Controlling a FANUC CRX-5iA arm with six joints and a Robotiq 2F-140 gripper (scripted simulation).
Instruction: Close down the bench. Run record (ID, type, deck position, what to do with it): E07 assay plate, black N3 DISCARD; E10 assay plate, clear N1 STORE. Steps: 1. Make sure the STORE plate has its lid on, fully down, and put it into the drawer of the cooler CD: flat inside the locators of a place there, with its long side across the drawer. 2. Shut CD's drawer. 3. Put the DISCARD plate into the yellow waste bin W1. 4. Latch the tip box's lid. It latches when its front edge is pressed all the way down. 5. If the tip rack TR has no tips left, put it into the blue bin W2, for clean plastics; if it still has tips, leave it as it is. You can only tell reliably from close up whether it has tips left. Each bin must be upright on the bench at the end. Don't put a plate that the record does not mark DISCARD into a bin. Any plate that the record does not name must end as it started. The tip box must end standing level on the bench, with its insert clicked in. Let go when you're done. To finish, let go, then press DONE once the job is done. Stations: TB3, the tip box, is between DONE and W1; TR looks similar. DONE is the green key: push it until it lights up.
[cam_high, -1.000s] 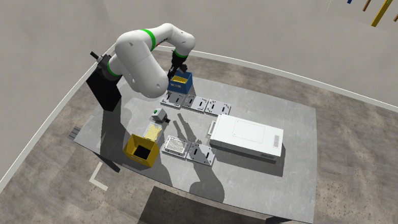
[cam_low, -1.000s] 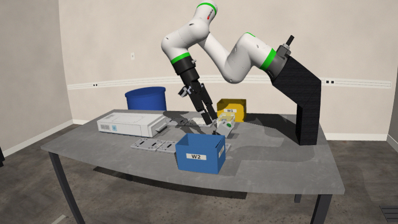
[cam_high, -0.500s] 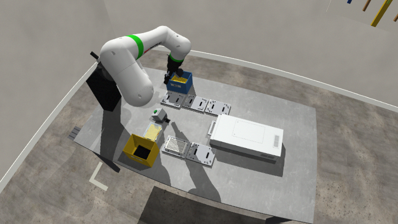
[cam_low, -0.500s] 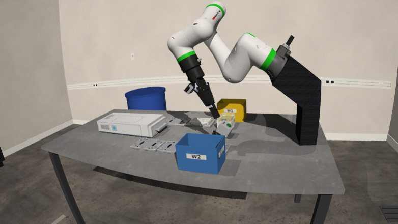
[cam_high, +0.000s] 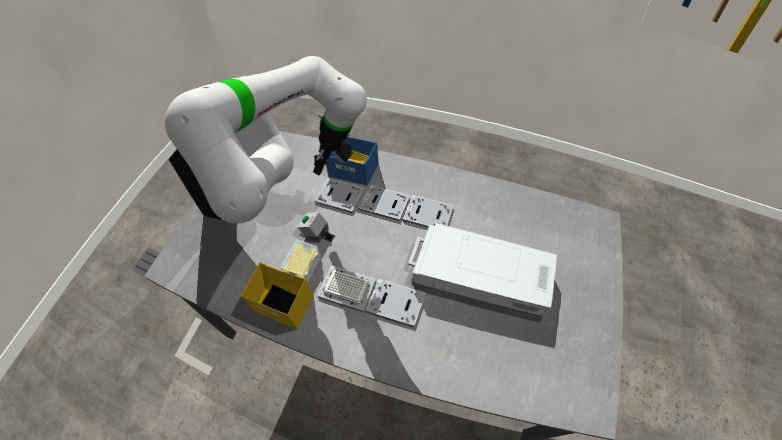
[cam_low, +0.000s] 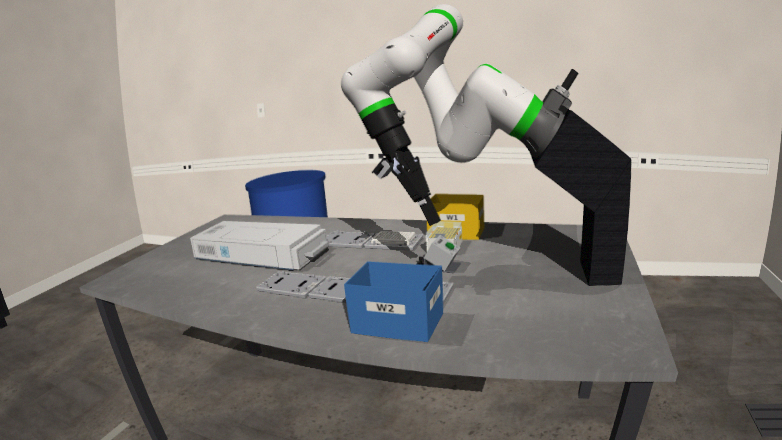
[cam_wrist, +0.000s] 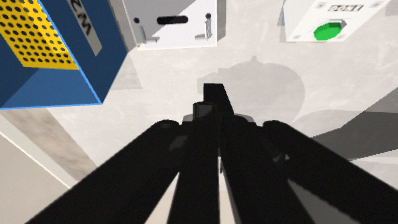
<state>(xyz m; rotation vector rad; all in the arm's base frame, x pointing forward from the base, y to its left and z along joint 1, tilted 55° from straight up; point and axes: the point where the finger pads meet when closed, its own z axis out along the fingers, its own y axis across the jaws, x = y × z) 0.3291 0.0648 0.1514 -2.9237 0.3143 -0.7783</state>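
Right now my hand is 14 cm above the green DONE key, 13 cm to the left of it and 4 cm past it. From my hand the other things lie so: yellow tip rack TR: 19 cm to the left, 16 cm below, 5 cm ahead; then clear tip box lid: 29 cm to the right, 15 cm below, 3 cm behind; then blue bin W2: 19 cm to the left, 16 cm below, 7 cm ahead.
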